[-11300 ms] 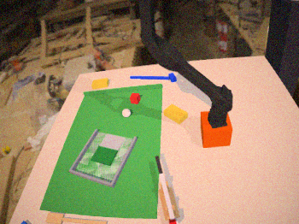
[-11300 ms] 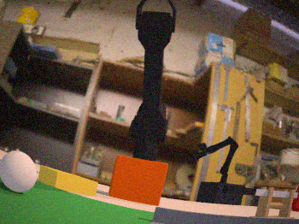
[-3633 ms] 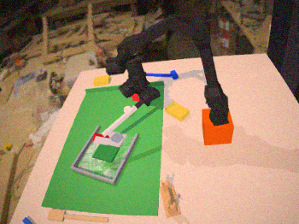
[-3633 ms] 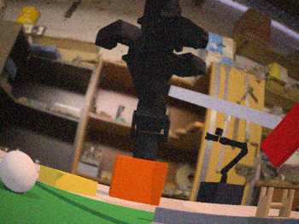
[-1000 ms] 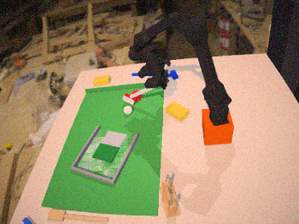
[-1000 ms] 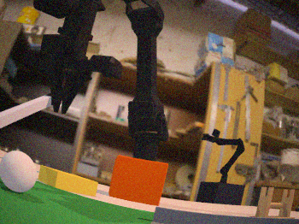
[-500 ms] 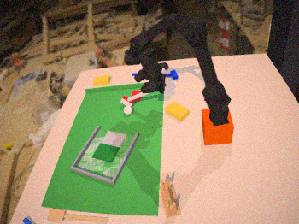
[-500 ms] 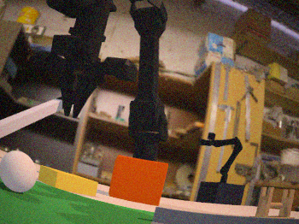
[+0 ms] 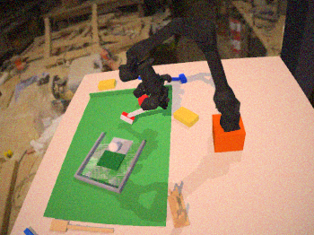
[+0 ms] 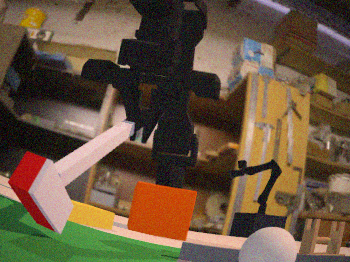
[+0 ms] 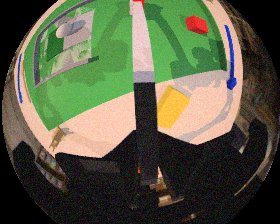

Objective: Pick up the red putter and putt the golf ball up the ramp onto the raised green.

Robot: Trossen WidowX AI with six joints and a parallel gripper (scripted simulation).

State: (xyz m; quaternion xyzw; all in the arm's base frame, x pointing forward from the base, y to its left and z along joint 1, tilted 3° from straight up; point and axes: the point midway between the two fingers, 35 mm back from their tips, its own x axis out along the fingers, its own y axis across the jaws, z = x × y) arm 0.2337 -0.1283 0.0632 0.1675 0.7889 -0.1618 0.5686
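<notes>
My gripper tip is 100 mm short of the red putter, 50 mm to the left of it and 40 mm above it. Also, from my gripper tip: blue bar 400 mm to the right, 120 mm below, 20 mm behind; small red block 220 mm to the right, 110 mm below, 100 mm ahead; white golf ball 250 mm ahead, 110 mm below, 60 mm to the left.
</notes>
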